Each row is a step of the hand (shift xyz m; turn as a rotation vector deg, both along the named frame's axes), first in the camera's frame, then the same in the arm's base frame.
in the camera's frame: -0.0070 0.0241 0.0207 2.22 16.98 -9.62
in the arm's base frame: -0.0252 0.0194 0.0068 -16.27 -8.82 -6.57
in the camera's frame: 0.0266 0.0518 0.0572 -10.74 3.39 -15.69
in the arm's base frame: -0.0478 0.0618 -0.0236 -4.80 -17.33 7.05
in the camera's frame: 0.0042 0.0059 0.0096 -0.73 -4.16 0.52
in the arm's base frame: -0.0053 0.0103 -0.0033 3.99 0.32 1.46
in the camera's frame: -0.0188 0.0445 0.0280 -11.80 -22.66 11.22
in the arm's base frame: -0.0473 0.0247 0.0163 20.35 8.58 17.05
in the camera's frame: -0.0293 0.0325 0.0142 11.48 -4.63 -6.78
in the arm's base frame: -0.0369 0.0091 0.0259 6.48 -4.65 -11.65
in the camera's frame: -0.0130 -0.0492 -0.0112 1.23 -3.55 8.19
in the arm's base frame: 0.0467 -0.0141 0.0183 3.58 8.23 0.85
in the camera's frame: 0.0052 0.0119 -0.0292 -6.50 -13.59 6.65
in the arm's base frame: -0.0105 -0.0276 -0.0122 12.30 5.17 9.65
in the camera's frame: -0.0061 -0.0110 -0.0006 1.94 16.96 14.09
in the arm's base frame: 0.0099 -0.0019 0.0075 -16.65 14.44 -1.99
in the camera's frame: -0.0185 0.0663 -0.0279 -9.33 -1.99 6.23
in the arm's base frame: -0.0680 -0.0299 0.0025 0.41 4.40 10.50
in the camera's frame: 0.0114 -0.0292 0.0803 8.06 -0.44 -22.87
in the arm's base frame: 0.0294 0.0806 0.0081 2.04 -21.03 -11.90
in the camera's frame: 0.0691 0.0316 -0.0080 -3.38 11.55 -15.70
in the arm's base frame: -0.0202 0.0051 -0.0735 -11.70 -15.89 -1.38
